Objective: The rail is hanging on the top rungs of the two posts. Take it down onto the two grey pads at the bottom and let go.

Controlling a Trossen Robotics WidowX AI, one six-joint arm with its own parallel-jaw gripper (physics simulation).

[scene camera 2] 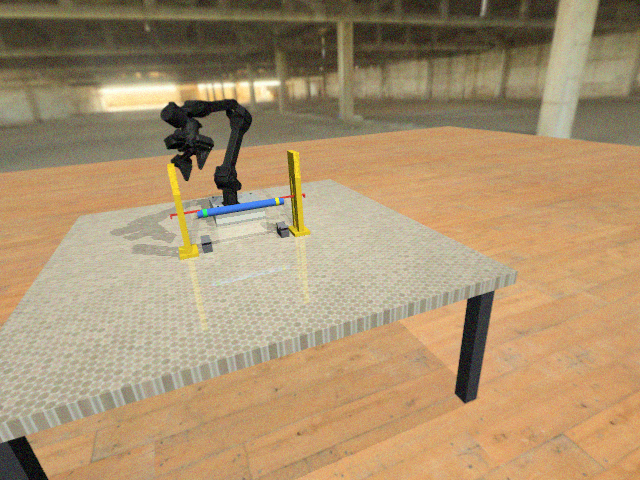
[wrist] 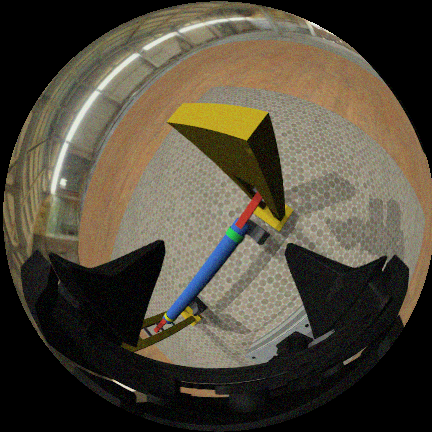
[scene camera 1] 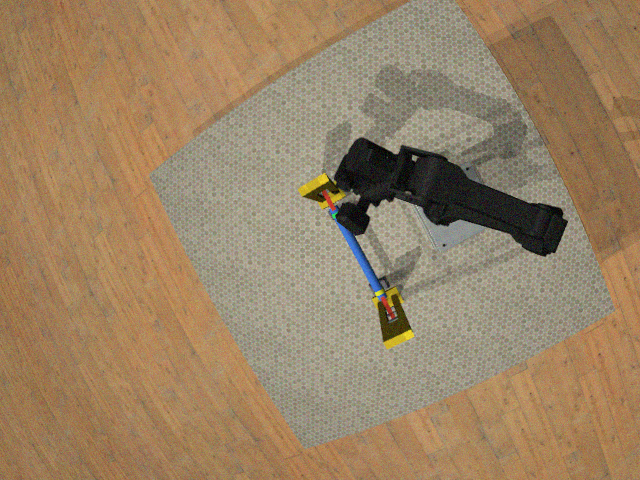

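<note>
The blue rail has a green band, a yellow band and red end pins. It hangs level between two yellow posts, its pins reaching into their openings, well above the pads. The green-end post and the yellow-end post stand upright. Grey pads stand by their feet: the green-end pad and the yellow-end pad. My gripper is open and empty, tilted, above the rail near its green end. The arm partly hides the gripper in scene camera 1.
The green-end post's top stands close to the gripper and rises in front of it in the wrist view. The arm's light grey base plate lies behind the rail on the tiled table top. Shadows of the arm fall across the table.
</note>
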